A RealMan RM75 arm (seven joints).
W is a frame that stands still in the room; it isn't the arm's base.
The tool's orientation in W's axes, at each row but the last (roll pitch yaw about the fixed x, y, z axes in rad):
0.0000, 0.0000, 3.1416
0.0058, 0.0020, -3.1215
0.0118, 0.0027, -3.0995
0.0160, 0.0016, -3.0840
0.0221, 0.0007, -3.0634
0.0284, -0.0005, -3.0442
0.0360, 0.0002, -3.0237
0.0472, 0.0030, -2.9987
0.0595, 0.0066, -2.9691
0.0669, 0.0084, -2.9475
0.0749, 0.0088, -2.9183
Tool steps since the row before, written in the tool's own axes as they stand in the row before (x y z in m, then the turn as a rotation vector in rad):
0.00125, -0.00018, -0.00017, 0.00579, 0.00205, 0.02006
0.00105, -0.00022, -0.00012, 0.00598, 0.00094, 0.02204
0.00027, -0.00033, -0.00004, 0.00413, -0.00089, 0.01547
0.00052, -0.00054, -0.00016, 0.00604, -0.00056, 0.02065
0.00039, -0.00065, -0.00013, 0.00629, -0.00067, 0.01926
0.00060, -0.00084, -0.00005, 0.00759, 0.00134, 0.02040
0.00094, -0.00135, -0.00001, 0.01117, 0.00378, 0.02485
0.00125, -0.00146, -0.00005, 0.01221, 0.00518, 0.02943
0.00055, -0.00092, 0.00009, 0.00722, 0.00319, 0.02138
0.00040, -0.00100, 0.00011, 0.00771, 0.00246, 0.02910
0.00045, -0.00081, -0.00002, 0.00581, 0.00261, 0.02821
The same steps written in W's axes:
-0.00125, 0.00018, -0.00017, -0.00579, -0.00205, 0.02006
-0.00105, 0.00020, -0.00012, -0.00601, -0.00093, 0.02203
-0.00028, 0.00032, -0.00004, -0.00421, 0.00090, 0.01545
-0.00055, 0.00051, -0.00017, -0.00611, 0.00054, 0.02063
-0.00044, 0.00061, -0.00014, -0.00637, 0.00060, 0.01924
-0.00068, 0.00078, -0.00007, -0.00747, -0.00149, 0.02043
-0.00109, 0.00123, -0.00006, -0.01076, -0.00418, 0.02497
-0.00144, 0.00126, -0.00012, -0.01163, -0.00550, 0.02960
-0.00070, 0.00082, 0.00003, -0.00692, -0.00315, 0.02148
-0.00059, 0.00091, 0.00004, -0.00771, -0.00203, 0.02913
-0.00062, 0.00069, -0.00008, -0.00580, -0.00182, 0.02827

